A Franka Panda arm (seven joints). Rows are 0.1 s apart.
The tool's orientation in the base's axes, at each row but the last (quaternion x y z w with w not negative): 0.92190, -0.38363, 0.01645, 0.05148; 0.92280, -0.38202, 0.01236, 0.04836; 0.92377, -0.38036, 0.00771, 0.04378; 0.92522, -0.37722, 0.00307, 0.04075; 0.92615, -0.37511, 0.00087, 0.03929; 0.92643, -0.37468, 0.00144, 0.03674; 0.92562, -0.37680, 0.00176, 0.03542; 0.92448, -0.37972, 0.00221, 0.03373
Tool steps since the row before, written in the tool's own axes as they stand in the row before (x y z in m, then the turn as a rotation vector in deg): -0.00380, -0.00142, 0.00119, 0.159, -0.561, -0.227; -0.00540, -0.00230, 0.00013, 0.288, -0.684, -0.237; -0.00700, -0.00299, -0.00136, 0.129, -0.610, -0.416; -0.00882, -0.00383, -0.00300, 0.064, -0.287, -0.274; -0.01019, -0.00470, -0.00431, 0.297, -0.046, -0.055; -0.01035, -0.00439, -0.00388, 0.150, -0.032, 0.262; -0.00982, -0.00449, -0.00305, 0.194, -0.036, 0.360; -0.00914, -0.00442, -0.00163, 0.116, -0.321, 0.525
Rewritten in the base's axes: -0.00168, 0.00355, -0.00157, 0.512, 0.305, 0.191; -0.00220, 0.00541, -0.00064, 0.690, 0.302, 0.198; -0.00284, 0.00715, 0.00080, 0.529, 0.377, 0.375; -0.00356, 0.00911, 0.00239, 0.253, 0.181, 0.254; -0.00394, 0.01076, 0.00364, 0.247, -0.169, 0.061; -0.00430, 0.01060, 0.00326, 0.124, -0.099, -0.259; -0.00383, 0.01026, 0.00246, 0.156, -0.134, -0.356; -0.00337, 0.00966, 0.00109, 0.297, 0.113, -0.540
